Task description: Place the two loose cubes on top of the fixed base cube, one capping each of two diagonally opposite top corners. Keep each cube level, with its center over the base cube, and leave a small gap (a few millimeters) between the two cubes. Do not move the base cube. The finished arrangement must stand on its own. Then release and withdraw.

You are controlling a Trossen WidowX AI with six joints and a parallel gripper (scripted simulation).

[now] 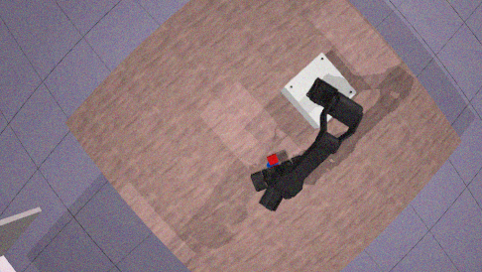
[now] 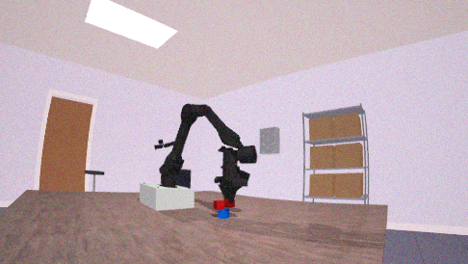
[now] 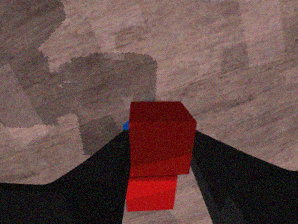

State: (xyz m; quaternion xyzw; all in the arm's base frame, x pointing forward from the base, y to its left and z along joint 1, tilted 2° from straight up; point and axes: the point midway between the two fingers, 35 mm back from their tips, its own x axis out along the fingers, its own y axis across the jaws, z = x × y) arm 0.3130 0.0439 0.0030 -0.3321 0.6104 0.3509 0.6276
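My gripper tip is 10 mm past the blue cube, 20 mm to the left of it and 40 mm above it.
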